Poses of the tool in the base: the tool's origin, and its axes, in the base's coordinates. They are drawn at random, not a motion.
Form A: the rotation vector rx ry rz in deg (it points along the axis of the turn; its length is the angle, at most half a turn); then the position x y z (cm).
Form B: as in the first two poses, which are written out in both.
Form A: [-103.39 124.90 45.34 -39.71 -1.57 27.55]
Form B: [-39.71 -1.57 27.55 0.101 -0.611 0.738 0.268]
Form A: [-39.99 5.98 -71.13 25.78 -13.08 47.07]
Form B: [25.78 -13.08 47.07 0.756 -0.320 0.048 -0.569]
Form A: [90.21 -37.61 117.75 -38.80 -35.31 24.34]
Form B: [-38.80 -35.31 24.34 0.233 0.573 -0.239 0.748]
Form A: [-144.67 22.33 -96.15 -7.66 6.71 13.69]
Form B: [-7.66 6.71 13.69 0.042 -0.825 0.127 -0.549]
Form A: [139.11 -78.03 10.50 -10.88 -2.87 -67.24]
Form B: [-10.88 -2.87 -67.24 0.175 0.857 -0.481 0.065]
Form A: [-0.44 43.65 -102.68 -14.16 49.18 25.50]
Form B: [-14.16 49.18 25.50 0.562 -0.003 0.324 -0.761]
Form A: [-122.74 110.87 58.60 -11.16 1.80 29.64]
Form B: [-11.16 1.80 29.64 0.039 -0.699 0.631 0.334]
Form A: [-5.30 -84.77 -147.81 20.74 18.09 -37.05]
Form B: [20.74 18.09 -37.05 0.083 -0.031 -0.496 -0.864]
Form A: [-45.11 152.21 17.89 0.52 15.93 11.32]
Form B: [0.52 15.93 11.32 0.176 -0.278 0.938 0.110]
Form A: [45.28 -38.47 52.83 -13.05 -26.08 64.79]
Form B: [-13.05 -26.08 64.79 0.769 0.364 -0.309 0.425]
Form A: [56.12 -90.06 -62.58 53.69 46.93 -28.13]
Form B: [53.69 46.93 -28.13 0.476 0.401 -0.643 -0.447]
